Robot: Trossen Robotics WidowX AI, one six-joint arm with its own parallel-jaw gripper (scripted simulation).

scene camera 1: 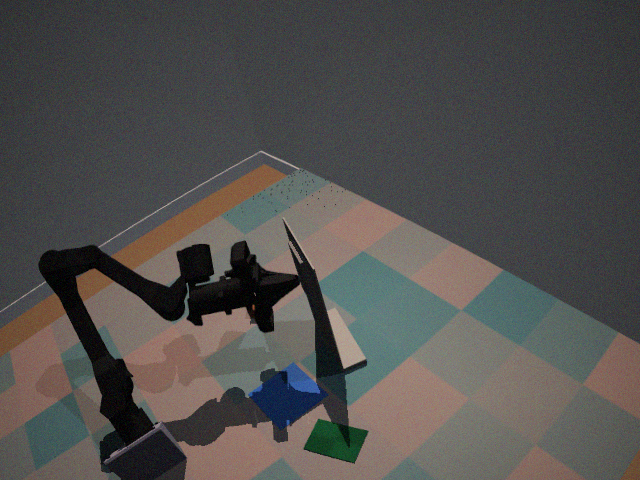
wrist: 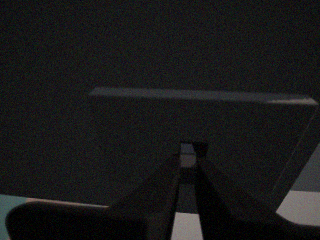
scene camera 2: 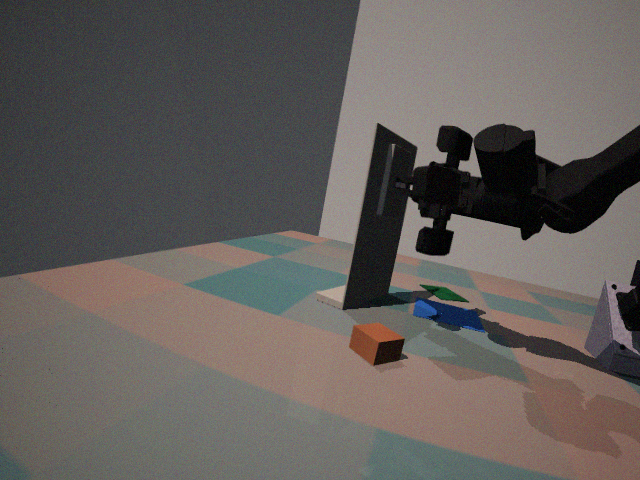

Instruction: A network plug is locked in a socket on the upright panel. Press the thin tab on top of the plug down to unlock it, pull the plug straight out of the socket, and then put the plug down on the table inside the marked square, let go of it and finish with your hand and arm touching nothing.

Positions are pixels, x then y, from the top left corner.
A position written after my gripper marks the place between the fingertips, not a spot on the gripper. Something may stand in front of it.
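Labels:
My gripper is visible in scene camera 1 (298, 279), scene camera 2 (401, 185) and the wrist view (187, 162). For a blue marked square, (scene camera 1: 286, 396) and (scene camera 2: 449, 313) are the same spot. On an upright panel, (scene camera 2: 392, 158) and (wrist: 271, 102) are likewise the same spot.

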